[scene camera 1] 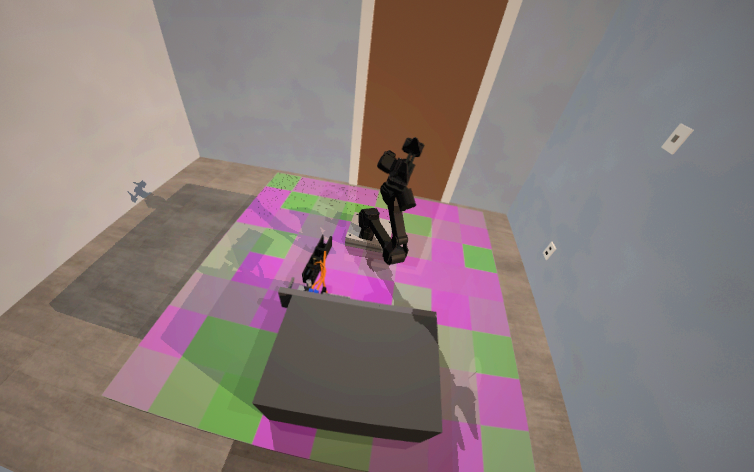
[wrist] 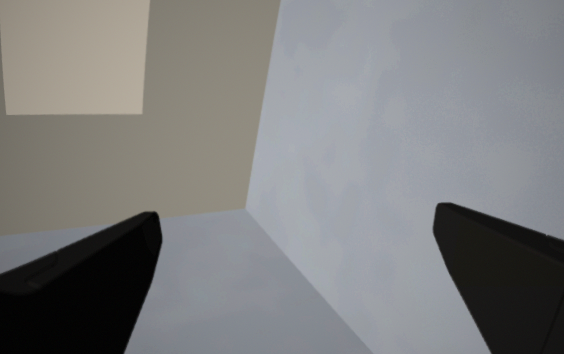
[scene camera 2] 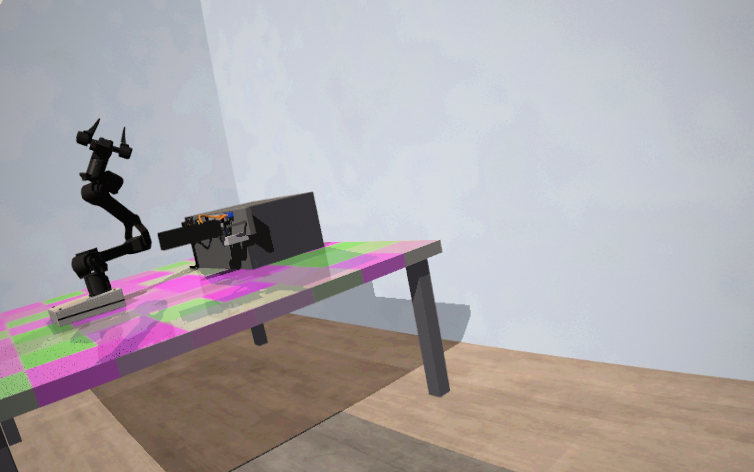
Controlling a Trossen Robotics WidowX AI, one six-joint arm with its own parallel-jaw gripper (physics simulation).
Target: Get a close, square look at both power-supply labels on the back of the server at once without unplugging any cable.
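Places are measured from the arm's base along level axes (x left, y up, z ahead), in metres.
Pixels of known places: gripper, fingertip midpoint: (scene camera 1: 410, 149) (wrist: 298, 222) (scene camera 2: 112, 122); arm's base, origin of the base link: (scene camera 1: 366, 234) (scene camera 2: 100, 293).
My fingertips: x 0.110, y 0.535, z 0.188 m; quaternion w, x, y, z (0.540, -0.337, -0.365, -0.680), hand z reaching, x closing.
Observation:
Ahead of a thing's pixels: the offset from my fingertips to its top centre. "*": to the spot under its first point. Level surfaces: height alone.
The dark grey server (scene camera 1: 356, 361) (scene camera 2: 289, 228) is a large box on the table. Its back, towards the arm's base, carries orange cables @(* dx -0.207, dy -0.418, dz +0.149 m) (scene camera 1: 323, 269) (scene camera 2: 210, 217), blue plugs and a black arm-like bar @(dx -0.241, dy -0.377, dz +0.115 m) (scene camera 1: 314, 261) (scene camera 2: 186, 234) that sticks out. The power-supply labels cannot be made out in either scene view, and the server does not show in the wrist view. My gripper (scene camera 2: 111, 125) (wrist: 298, 222) is wide open and empty. It is raised high above the arm's base, apart from the server, with its fingers pointing up. The wrist view shows walls and ceiling between the fingertips.
The arm's pale base (scene camera 1: 361, 236) (scene camera 2: 89, 307) stands on the pink and green chequered table @(dy -0.583 m) (scene camera 1: 495, 356) (scene camera 2: 345, 257). A brown door (scene camera 1: 428, 83) is behind the arm. Blue-grey walls stand around, one with an outlet (scene camera 1: 549, 250). A bright ceiling panel (wrist: 75, 57) shows at upper left.

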